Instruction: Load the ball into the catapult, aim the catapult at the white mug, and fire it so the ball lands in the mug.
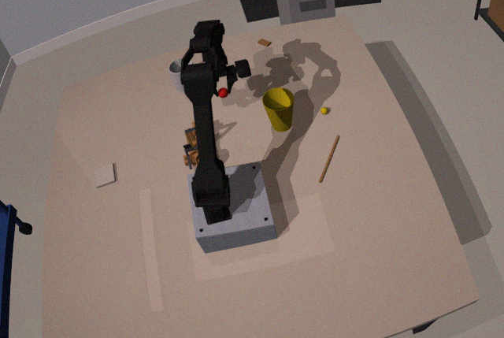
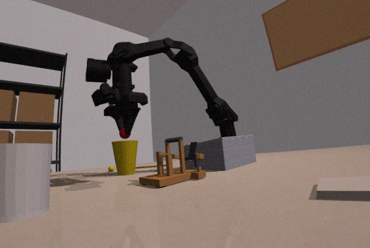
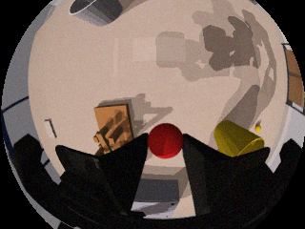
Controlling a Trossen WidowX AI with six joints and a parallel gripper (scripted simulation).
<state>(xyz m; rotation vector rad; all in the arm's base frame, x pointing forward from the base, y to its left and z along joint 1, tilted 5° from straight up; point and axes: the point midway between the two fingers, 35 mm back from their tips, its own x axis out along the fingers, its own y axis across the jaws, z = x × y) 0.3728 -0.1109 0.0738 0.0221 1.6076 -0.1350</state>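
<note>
Now: the wooden catapult 10 cm behind my gripper tip, 13 cm to the left of it and 7 cm below it. Round my gripper tip: yellow cup (8 cm behind, 15 cm to the right, 10 cm below); white mug (25 cm ahead, 11 cm to the left, 10 cm below); red ball (1 cm above).
</note>
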